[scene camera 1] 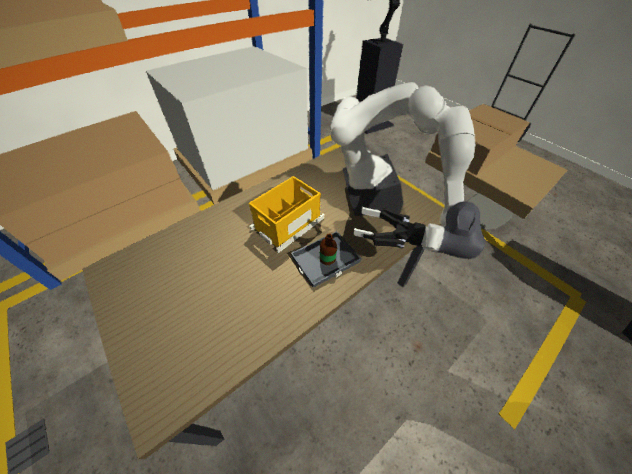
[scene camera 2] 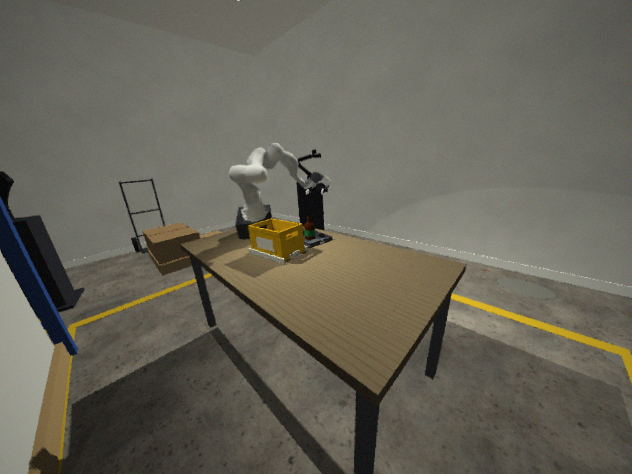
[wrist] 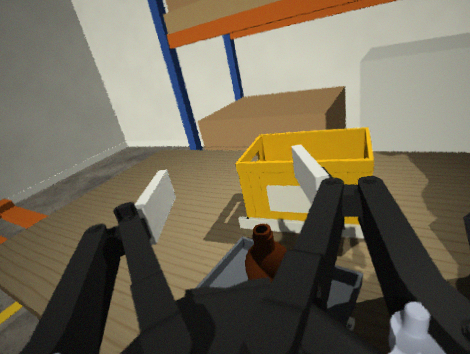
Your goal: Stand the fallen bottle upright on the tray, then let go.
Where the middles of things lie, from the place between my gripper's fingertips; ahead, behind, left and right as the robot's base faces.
The brown bottle (wrist: 263, 259) lies 6 cm ahead of my hand, 9 cm to the right of it and 22 cm below it.
